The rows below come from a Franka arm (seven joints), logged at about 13 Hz.
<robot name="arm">
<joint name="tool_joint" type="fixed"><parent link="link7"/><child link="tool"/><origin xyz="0 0 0.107" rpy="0 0 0"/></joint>
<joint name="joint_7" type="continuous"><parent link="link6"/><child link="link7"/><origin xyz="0.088 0 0" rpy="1.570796 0 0"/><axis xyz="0 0 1"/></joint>
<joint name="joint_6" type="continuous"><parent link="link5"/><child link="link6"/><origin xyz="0 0 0" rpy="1.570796 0 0"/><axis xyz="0 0 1"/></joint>
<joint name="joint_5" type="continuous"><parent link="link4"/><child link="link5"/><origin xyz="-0.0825 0.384 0" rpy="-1.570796 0 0"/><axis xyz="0 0 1"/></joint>
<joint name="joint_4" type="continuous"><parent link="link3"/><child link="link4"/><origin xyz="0.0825 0 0" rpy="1.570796 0 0"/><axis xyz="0 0 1"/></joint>
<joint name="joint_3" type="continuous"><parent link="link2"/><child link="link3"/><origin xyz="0 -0.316 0" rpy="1.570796 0 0"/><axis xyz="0 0 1"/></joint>
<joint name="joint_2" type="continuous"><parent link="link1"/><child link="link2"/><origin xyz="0 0 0" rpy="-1.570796 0 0"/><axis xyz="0 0 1"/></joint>
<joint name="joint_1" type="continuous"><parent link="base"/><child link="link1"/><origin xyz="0 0 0.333" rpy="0 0 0"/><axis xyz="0 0 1"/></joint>
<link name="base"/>
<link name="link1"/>
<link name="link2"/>
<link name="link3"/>
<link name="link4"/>
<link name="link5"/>
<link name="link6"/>
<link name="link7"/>
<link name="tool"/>
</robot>
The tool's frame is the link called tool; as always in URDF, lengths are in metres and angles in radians. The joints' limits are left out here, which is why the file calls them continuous.
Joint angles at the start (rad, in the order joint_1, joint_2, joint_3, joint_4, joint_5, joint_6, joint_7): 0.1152, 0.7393, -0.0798, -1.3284, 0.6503, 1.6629, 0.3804
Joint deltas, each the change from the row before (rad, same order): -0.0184, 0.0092, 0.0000, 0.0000, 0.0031, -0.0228, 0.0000; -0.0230, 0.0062, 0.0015, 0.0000, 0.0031, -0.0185, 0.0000; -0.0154, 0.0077, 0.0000, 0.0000, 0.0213, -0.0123, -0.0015; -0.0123, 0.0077, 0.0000, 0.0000, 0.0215, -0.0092, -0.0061; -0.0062, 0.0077, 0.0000, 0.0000, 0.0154, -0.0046, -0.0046; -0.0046, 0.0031, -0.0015, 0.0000, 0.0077, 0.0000, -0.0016; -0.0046, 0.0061, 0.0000, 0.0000, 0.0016, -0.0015, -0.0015; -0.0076, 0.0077, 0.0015, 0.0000, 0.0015, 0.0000, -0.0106; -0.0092, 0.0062, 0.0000, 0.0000, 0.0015, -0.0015, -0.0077; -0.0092, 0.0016, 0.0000, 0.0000, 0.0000, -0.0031, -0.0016; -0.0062, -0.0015, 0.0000, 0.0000, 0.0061, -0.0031, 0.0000; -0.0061, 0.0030, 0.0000, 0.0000, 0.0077, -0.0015, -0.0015
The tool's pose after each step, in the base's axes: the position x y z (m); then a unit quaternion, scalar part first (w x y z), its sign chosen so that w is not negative. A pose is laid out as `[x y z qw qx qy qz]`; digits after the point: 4 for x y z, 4 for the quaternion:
[0.6932 0.0848 0.2762 0.2345 -0.9028 0.2537 0.2563]
[0.6923 0.0709 0.2717 0.2373 -0.8971 0.2616 0.2653]
[0.6919 0.0627 0.2673 0.2475 -0.8897 0.2690 0.2734]
[0.6917 0.0564 0.2629 0.2583 -0.8834 0.2733 0.2795]
[0.6915 0.0537 0.2584 0.2655 -0.8790 0.2757 0.2841]
[0.6918 0.0503 0.2566 0.2692 -0.8768 0.2788 0.2846]
[0.6914 0.0473 0.2525 0.2698 -0.8751 0.2809 0.2871]
[0.6912 0.0430 0.2473 0.2722 -0.8742 0.2802 0.2883]
[0.6909 0.0368 0.2430 0.2744 -0.8727 0.2816 0.2894]
[0.6906 0.0307 0.2419 0.2757 -0.8711 0.2846 0.2901]
[0.6908 0.0271 0.2433 0.2795 -0.8691 0.2871 0.2901]
[0.6909 0.0236 0.2416 0.2837 -0.8664 0.2900 0.2911]

